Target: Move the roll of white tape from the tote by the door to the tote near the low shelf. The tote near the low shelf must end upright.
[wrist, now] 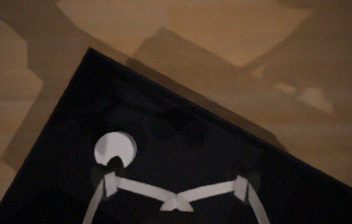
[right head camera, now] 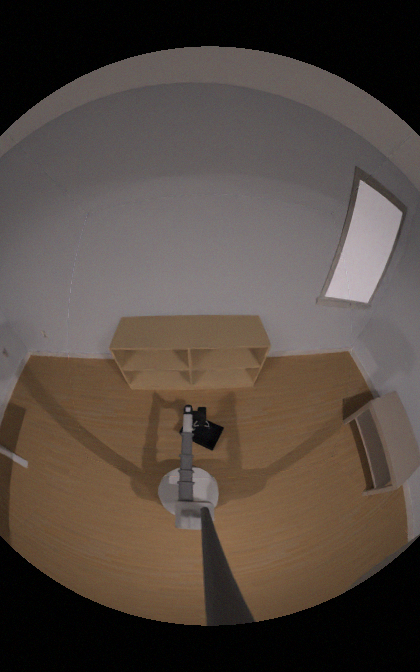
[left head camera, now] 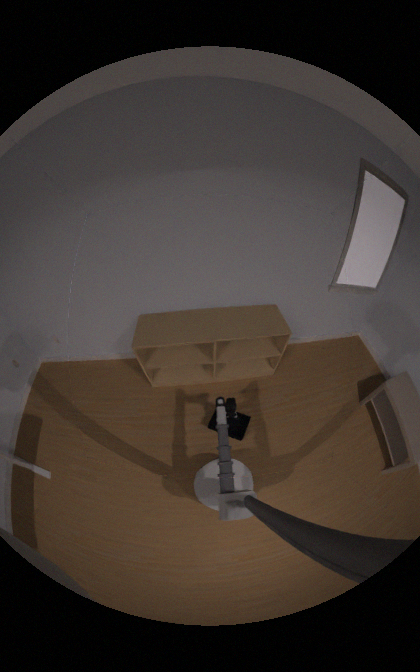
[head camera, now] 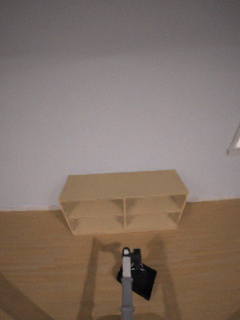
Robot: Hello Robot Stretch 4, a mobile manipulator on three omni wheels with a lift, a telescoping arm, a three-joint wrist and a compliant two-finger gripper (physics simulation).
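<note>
The black tote stands upright on the floor in front of the low wooden shelf, turned at an angle to it. My gripper is open over the tote, its two fingertips wide apart with the dark tote interior between them. The roll of white tape shows in the wrist view as a pale round shape within the tote's outline, just beyond the left fingertip. A dark part by that fingertip covers its lower edge. The tote by the door does not show.
The low shelf stands against the far wall, with two open bays and a middle board. A second shelf unit stands at the right wall. My round base is behind the tote, and my arm reaches forward from it.
</note>
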